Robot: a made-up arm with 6 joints.
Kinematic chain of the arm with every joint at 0, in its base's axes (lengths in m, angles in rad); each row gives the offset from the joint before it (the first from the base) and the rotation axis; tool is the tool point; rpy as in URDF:
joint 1: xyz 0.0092 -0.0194 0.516 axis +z
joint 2: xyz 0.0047 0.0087 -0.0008 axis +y
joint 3: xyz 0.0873 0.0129 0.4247 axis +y
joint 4: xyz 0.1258 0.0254 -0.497 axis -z
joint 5: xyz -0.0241 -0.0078 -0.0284 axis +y
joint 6: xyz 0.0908 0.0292 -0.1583 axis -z
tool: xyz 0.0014 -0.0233 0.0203 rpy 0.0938 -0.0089 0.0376
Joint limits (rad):
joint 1: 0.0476..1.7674
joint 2: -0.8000..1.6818
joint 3: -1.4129..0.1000
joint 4: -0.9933..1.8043
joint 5: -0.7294..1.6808
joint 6: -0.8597..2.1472
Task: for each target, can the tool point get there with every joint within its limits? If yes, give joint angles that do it. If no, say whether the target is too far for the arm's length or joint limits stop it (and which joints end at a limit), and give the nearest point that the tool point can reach.
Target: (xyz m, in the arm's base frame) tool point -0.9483 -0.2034 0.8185
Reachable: no: joint limits stop it (at a limit: joint 2, joint 3, joint 6) | nearest point -0.2793 -0.0748 0.4631 | short by 0.768 m
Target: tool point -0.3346 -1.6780 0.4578
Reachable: no: too far | nearest point -0.0696 -0.3275 0.3739 | short by 1.379 m
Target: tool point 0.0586 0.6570 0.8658
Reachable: yes | joints 1.4472 -0.2466 -1.0565 -0.4467 0.5755 0.2000
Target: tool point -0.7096 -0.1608 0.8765
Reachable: no: joint limits stop it (at a limit: joint 2, joint 3, joint 6) | nearest point -0.2560 -0.0716 0.4988 | short by 0.597 m
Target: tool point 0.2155 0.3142 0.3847
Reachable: yes | joints 0.7086 -0.1203 -0.3631 0.6389 1.1356 0.7108
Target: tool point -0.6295 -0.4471 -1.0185
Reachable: no: too far | nearest point -0.1726 0.0506 -0.2340 | short by 1.035 m
